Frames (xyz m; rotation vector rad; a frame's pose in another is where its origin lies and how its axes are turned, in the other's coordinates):
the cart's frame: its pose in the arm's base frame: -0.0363 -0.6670 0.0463 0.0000 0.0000 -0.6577
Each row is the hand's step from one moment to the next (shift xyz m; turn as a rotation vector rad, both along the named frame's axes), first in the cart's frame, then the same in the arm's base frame.
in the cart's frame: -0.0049 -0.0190 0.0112 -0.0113 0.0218 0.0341
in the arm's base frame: -0.0155 -0.0120 0.0112 0.0044 0.0242 0.0341
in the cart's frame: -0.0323 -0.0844 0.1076 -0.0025 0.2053 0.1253
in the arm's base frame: -0.0772 -0.0470 0.1076 0.1235 0.1640 0.1253
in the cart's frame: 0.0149 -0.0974 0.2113 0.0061 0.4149 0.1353
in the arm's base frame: -0.0477 -0.0862 0.2113 0.2585 0.3246 0.1353
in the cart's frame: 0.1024 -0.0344 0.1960 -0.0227 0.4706 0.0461
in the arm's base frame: 0.0600 -0.0898 0.1960 0.2697 0.3863 0.0461
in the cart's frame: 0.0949 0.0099 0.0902 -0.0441 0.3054 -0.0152
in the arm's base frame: 0.0812 -0.0502 0.0902 0.1518 0.2687 -0.0152
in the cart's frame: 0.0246 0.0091 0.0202 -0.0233 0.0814 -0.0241
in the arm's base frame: 0.0250 -0.0078 0.0202 0.0313 0.0787 -0.0241
